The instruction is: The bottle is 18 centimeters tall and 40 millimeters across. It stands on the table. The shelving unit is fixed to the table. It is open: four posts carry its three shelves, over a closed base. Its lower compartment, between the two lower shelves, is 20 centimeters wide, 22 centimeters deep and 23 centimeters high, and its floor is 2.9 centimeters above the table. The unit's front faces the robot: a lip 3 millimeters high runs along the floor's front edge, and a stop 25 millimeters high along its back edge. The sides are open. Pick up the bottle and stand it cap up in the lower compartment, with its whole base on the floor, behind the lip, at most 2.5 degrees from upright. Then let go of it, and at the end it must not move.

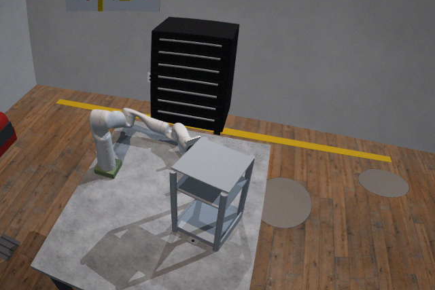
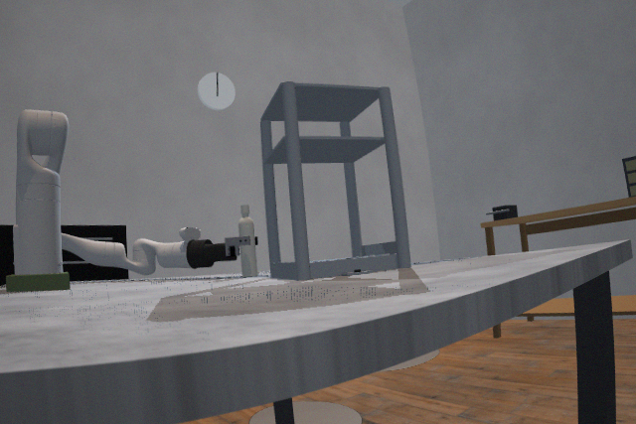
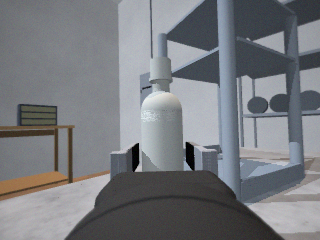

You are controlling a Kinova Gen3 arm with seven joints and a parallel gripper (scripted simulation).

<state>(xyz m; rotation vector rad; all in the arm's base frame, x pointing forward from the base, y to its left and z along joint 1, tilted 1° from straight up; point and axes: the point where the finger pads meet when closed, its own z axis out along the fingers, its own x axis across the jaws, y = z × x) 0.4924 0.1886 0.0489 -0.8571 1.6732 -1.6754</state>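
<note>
My gripper is now 30 mm below the bottle. Round my hand: grey shelving unit 100 mm ahead, 280 mm to the right, 90 mm above.
</note>
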